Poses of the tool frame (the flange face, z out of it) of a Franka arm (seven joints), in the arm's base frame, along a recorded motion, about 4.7 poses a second.
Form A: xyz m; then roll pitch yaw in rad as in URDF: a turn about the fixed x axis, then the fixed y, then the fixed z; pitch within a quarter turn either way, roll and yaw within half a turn.
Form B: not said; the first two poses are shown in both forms.
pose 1, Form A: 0.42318 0.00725 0.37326 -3.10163 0.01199 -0.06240
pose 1, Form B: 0.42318 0.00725 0.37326 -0.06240 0.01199 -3.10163
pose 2, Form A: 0.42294 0.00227 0.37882 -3.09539 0.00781 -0.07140
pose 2, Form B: 0.42294 0.00227 0.37882 -0.07140 0.00781 -3.09539
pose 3, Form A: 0.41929 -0.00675 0.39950 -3.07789 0.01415 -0.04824
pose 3, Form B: 0.41929 -0.00675 0.39950 -0.04824 0.01415 -3.07789
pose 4, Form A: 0.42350 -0.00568 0.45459 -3.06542 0.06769 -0.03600
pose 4, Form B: 0.42350 -0.00568 0.45459 -0.03600 0.06769 -3.06542
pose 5, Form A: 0.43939 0.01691 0.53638 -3.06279 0.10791 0.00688
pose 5, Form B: 0.43939 0.01691 0.53638 0.00688 0.10791 -3.06279
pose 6, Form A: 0.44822 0.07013 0.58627 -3.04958 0.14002 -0.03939
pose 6, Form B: 0.44822 0.07013 0.58627 -0.03939 0.14002 -3.04958
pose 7, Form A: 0.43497 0.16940 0.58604 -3.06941 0.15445 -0.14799
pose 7, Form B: 0.43497 0.16940 0.58604 -0.14799 0.15445 -3.06941
